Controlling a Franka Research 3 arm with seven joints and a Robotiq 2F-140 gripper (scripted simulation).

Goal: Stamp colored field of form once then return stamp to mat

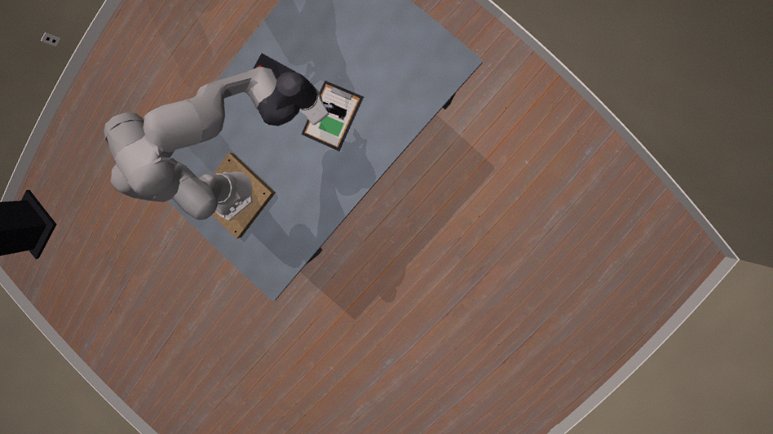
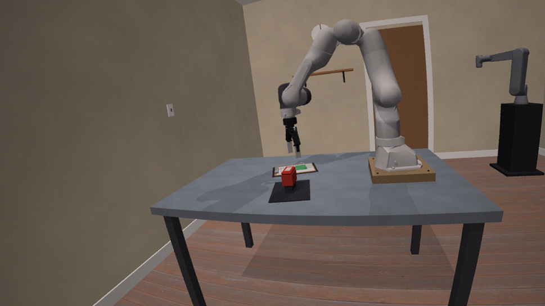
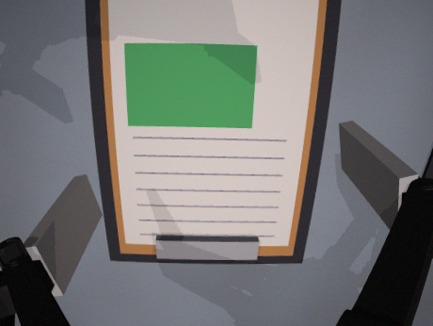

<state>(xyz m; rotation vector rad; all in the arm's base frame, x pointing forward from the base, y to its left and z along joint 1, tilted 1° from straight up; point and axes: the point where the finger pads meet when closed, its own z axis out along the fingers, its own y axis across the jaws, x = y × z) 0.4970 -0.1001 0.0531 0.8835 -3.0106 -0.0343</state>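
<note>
Now: hand 6 cm past the red stamp, 31 cm to the right of it and 4 cm above it. Round my hand: black mat 6 cm behind, 31 cm to the left, 9 cm below.
</note>
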